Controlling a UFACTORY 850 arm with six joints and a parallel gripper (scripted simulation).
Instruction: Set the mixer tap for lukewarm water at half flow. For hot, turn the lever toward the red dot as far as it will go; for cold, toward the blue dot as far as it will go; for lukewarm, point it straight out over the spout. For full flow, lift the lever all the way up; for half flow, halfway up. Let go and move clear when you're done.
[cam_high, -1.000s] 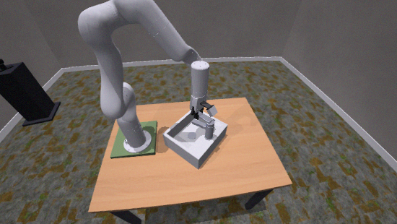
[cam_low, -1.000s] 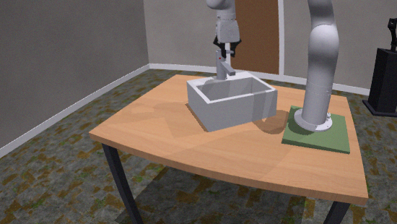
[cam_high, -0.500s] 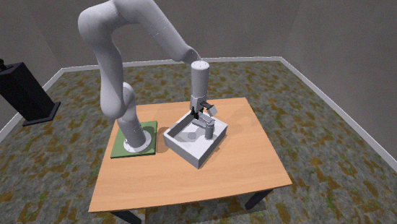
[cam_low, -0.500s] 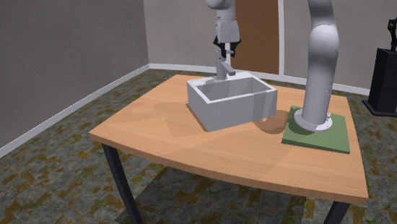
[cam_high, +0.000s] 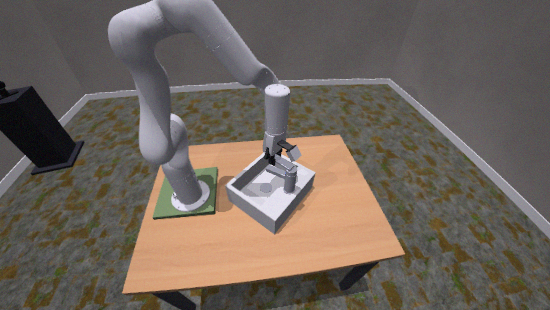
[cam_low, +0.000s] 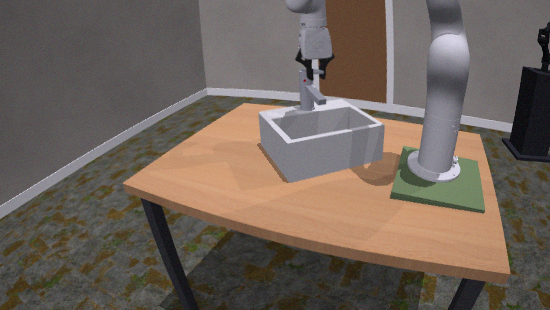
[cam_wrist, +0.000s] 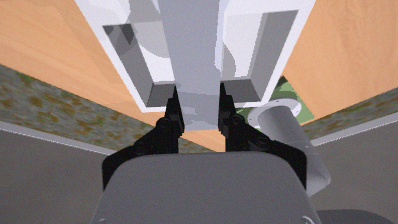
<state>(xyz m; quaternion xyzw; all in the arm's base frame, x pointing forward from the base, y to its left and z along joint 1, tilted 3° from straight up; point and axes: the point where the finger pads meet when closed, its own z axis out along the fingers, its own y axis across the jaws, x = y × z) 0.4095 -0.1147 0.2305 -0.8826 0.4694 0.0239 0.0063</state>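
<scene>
Now: hand 5 cm to the left of the grey mixer tap, 4 cm above it and 3 cm short of it. Also, from my hand: grey sink basin 23 cm below, 3 cm to the left, 2 cm behind; lever 3 cm to the right, 2 cm ahead.
</scene>
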